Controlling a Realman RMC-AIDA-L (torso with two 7-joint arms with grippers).
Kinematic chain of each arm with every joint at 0, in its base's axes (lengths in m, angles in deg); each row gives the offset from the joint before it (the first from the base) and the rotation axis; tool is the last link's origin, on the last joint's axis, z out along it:
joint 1: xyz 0 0 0.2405 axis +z
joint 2: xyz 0 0 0 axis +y
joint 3: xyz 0 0 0.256 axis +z
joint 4: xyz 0 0 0 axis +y
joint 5: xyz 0 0 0.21 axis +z
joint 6: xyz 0 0 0 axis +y
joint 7: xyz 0 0 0.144 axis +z
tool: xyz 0 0 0
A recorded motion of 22 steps. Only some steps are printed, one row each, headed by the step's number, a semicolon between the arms.
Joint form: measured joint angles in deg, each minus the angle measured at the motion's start. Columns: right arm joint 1, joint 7, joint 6, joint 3, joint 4, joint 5, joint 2; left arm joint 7, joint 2, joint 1, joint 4, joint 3, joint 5, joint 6.
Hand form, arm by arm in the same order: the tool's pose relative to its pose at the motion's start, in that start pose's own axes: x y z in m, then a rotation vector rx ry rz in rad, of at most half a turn. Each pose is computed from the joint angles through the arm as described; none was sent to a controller.
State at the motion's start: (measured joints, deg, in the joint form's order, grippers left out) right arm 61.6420 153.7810 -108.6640 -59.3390 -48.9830 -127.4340 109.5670; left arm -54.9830 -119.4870 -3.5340 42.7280 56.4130 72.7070 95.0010
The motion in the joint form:
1: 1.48 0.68 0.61 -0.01 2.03 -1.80 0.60; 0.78 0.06 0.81 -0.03 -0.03 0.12 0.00
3: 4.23 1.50 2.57 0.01 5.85 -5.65 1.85; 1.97 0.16 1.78 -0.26 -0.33 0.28 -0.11
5: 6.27 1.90 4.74 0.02 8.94 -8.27 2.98; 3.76 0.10 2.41 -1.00 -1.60 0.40 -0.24
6: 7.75 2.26 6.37 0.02 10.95 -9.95 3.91; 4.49 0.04 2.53 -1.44 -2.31 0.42 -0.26
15: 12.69 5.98 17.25 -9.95 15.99 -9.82 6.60; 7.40 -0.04 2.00 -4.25 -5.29 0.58 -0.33
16: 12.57 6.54 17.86 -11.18 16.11 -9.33 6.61; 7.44 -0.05 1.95 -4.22 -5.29 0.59 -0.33
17: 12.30 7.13 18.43 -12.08 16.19 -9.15 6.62; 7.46 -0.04 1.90 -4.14 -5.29 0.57 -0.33
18: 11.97 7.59 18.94 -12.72 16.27 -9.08 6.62; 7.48 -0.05 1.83 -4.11 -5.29 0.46 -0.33
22: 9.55 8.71 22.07 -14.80 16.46 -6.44 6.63; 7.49 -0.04 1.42 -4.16 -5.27 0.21 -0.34
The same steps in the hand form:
1: -0.0035 0.0006 0.0074 0.0097 0.0249 0.0211; -0.0021 0.0018 -0.0050 0.0101 -0.0087 0.0069
3: -0.0101 0.0004 0.0222 0.0423 0.0654 0.0520; -0.0049 0.0033 -0.0121 0.0287 -0.0205 0.0179
5: -0.0153 0.0006 0.0354 0.0662 0.0890 0.0688; -0.0075 0.0029 -0.0193 0.0618 -0.0256 0.0367
6: -0.0192 0.0021 0.0454 0.0826 0.1039 0.0761; -0.0083 0.0024 -0.0219 0.0773 -0.0252 0.0437
15: -0.0408 0.0113 0.0865 0.2206 0.1273 0.0399; -0.0125 -0.0012 -0.0285 0.1323 -0.0197 0.0644
16: -0.0401 0.0103 0.0886 0.2295 0.1296 0.0444; -0.0123 -0.0013 -0.0281 0.1314 -0.0192 0.0659
17: -0.0389 0.0082 0.0902 0.2391 0.1302 0.0534; -0.0119 -0.0017 -0.0278 0.1306 -0.0186 0.0681
18: -0.0374 0.0057 0.0914 0.2469 0.1295 0.0629; -0.0115 -0.0020 -0.0273 0.1308 -0.0164 0.0697
22: -0.0312 -0.0046 0.0979 0.2359 0.0907 0.1074; -0.0103 -0.0035 -0.0250 0.1284 -0.0100 0.0729

